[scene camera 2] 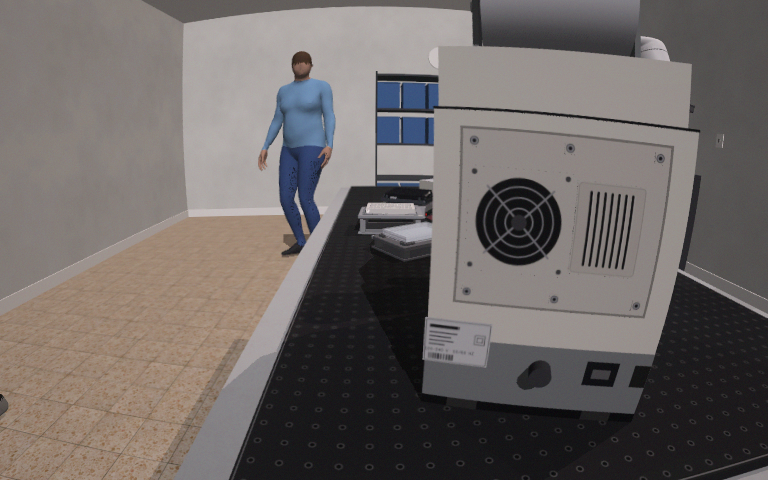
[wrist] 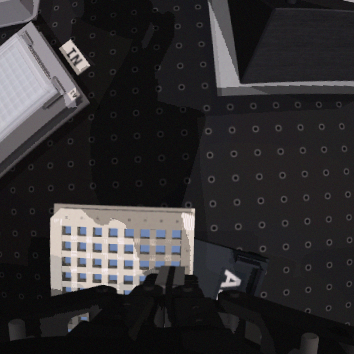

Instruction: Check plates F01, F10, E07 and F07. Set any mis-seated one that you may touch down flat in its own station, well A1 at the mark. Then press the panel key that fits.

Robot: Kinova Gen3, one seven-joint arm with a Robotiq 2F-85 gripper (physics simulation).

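Frame: origin at the arm's base, x ahead, y left, z up, level; centimetres.
Where they show: gripper, between the fingertips: [wrist: 172,281].
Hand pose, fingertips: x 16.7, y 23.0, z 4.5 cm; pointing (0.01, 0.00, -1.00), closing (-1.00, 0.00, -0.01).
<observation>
After its pixels a point has its place.
A beige plate [wrist: 88,239] {x 21.4, y 20.6, z 5.1 cm} with square blue wells lies below the middle of the wrist view, over a dark station [wrist: 210,260] {x 14.4, y 22.1, z 2.8 cm} marked with a partly hidden "A". Their edges are not parallel; the plate's lower part is hidden by the gripper. My gripper [wrist: 172,281] {x 16.7, y 23.0, z 4.5 cm} is shut and empty, its tips overlapping the plate's near part in view; the height gap cannot be told. A white plate [wrist: 20,92] {x 32.7, y 8.3, z -4.0 cm} [scene camera 2: 410,232] {x 38.5, y 11.9, z -4.0 cm} rests on a grey station [wrist: 67,117] {x 29.2, y 10.0, z -8.0 cm} [scene camera 2: 399,249] {x 40.8, y 17.0, z -6.2 cm}. Another white plate [scene camera 2: 390,208] {x 43.3, y -5.2, z -2.2 cm} lies on a raised grey stand [scene camera 2: 362,221] {x 50.3, y -3.4, z -5.2 cm}. Plate codes and panel keys are not readable.
A large beige instrument [scene camera 2: 518,316] {x 30.3, y 63.9, z 2.2 cm} blocks much of the scene view, with the grey arm [scene camera 2: 557,25] above it. A grey-rimmed dark bin [wrist: 227,65] stands at the wrist view's upper right. A small label [wrist: 74,57] {x 29.1, y 2.7, z -8.3 cm} lies beside the grey station. A person [scene camera 2: 305,118] stands beyond the table.
</observation>
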